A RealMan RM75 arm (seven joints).
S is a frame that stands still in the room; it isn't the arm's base.
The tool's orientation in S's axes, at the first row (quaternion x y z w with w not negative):
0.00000 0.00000 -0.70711 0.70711
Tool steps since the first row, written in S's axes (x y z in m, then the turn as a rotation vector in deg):
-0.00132 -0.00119 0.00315 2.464 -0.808 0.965
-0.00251 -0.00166 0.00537 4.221 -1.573 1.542
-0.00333 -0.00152 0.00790 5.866 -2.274 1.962
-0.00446 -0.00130 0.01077 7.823 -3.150 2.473
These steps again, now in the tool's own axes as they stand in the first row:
0.00119 -0.00132 0.00315 0.808 2.464 0.965
0.00166 -0.00251 0.00537 1.573 4.221 1.542
0.00152 -0.00333 0.00790 2.274 5.866 1.962
0.00130 -0.00446 0.01077 3.150 7.823 2.473

